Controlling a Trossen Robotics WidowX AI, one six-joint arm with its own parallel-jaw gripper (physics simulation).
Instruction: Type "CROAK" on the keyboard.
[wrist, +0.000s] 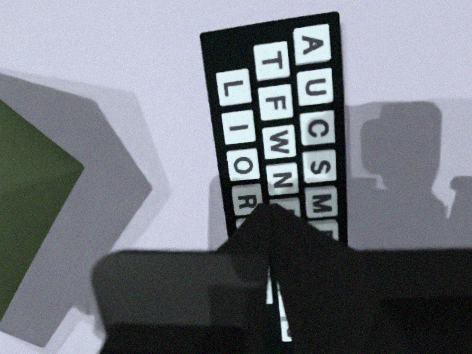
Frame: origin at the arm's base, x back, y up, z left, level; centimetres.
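Seen in the pictures: gripper, fingertip midpoint: (266, 213).
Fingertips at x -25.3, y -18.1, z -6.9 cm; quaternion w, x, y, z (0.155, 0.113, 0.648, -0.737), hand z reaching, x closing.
Offsets run from my fingertips to a thing's middle. "spot": to the spot under its first point. Level surfaces: height alone.
A black keyboard @[spot: dx -0.7, dy -3.2, dz +7.8 cm] (225, 52) with white letter keys lies across the middle of the wrist view, its letters turned sideways. The C key @[dx -3.8, dy -2.9, dz +2.4 cm] (318, 128), O key @[dx +0.6, dy -2.9, dz +2.0 cm] (243, 165), A key @[dx -4.8, dy -2.9, dz +6.4 cm] (312, 45) and R key @[dx +1.1, dy -2.9, dz +0.0 cm] (246, 199) show. The R key is in shadow. I cannot make out a K key. My gripper (267, 213) is shut and empty. Its dark fingertips appear over the middle row, below the N key @[dx -1.1, dy -2.9, dz +0.5 cm] (282, 179) and right of the R key. Their height above the keys is hard to tell. The fingers hide much of the keyboard's lower part.
A dark green angular object (35, 190) stands at the left edge of the view, with a grey shadow around it. The keyboard lies on a pale surface @[dy -4.4 cm] (125, 40). Grey shadows of the arm fall on the surface right of the keyboard.
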